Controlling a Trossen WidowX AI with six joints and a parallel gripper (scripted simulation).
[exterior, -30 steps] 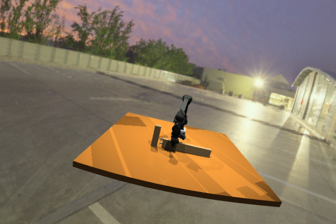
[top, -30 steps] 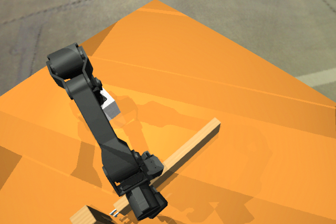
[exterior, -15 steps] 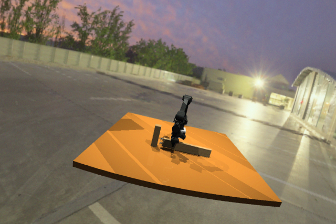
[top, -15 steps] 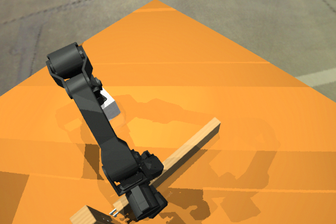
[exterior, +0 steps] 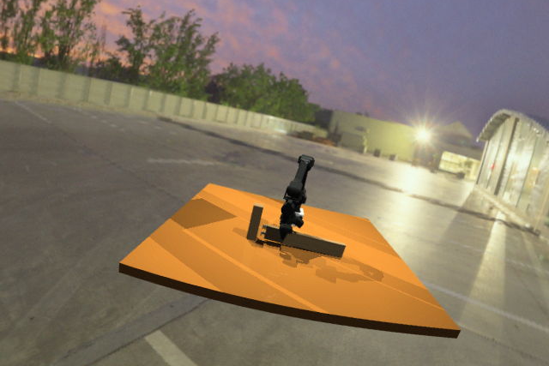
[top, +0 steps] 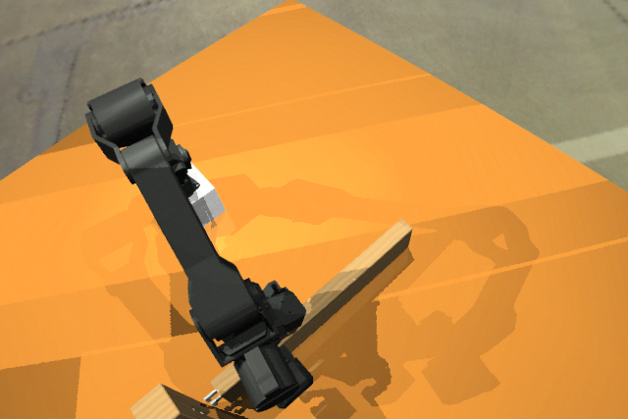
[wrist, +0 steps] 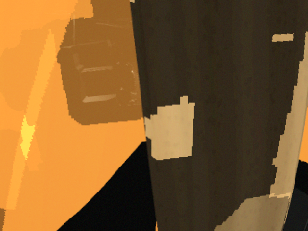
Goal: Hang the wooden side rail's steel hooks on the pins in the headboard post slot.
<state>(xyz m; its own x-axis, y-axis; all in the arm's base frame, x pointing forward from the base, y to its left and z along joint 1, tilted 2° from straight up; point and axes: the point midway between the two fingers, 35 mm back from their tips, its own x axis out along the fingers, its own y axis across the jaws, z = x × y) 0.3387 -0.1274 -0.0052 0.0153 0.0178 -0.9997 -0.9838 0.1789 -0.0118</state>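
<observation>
My gripper tip is 20 mm past the headboard post, 150 mm to the left of it and 50 mm below it.
</observation>
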